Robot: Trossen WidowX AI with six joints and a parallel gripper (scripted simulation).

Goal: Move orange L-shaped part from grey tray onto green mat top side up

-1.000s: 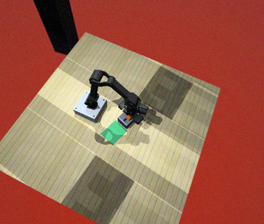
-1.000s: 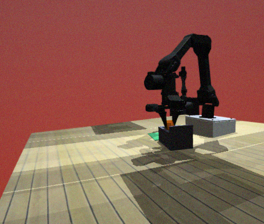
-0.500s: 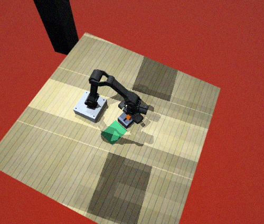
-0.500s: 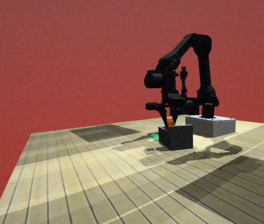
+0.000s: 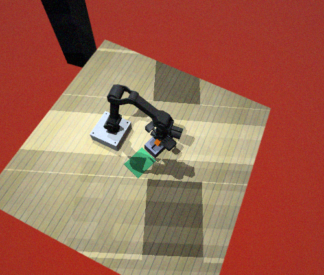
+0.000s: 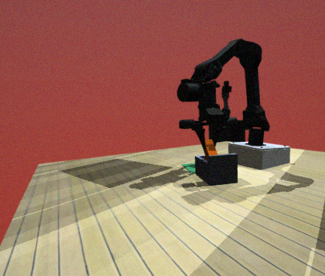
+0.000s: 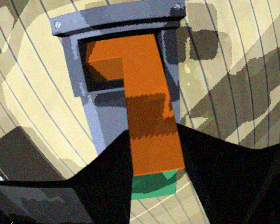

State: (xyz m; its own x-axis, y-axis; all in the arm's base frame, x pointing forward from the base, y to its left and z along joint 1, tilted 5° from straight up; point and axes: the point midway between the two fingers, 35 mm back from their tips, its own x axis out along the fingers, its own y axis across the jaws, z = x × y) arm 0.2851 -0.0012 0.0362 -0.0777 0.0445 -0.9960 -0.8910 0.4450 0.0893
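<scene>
The green mat is 80 mm behind my gripper tip, 120 mm to the right of it and 110 mm below it. The rest, counted from my gripper tip: orange L-shaped part 40 mm to the left, 30 mm below; tray 10 mm behind, 20 mm to the left, 110 mm below.
</scene>
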